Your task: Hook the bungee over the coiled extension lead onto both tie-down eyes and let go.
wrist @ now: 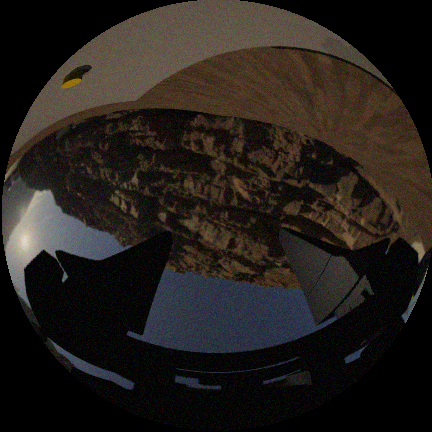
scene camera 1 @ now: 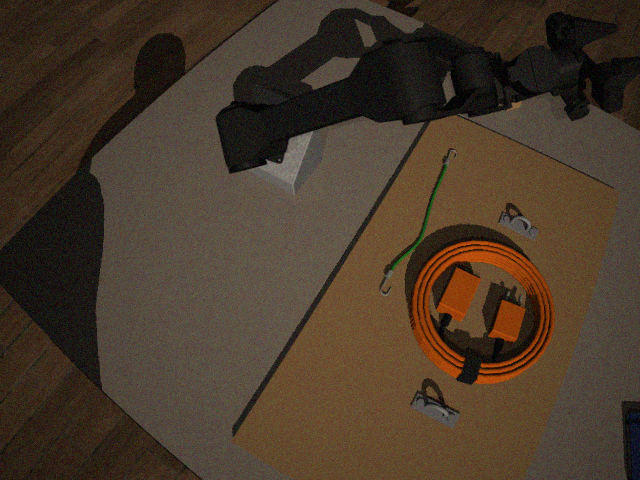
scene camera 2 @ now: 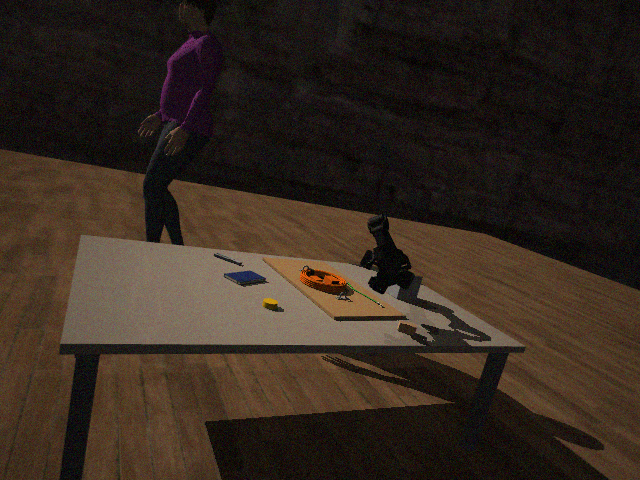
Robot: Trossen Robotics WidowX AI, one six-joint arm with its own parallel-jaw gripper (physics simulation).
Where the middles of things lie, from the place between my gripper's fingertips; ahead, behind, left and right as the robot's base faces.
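The orange coiled extension lead [scene camera 1: 456, 299] is some way below my hand, a little behind it, and far to the right of it.
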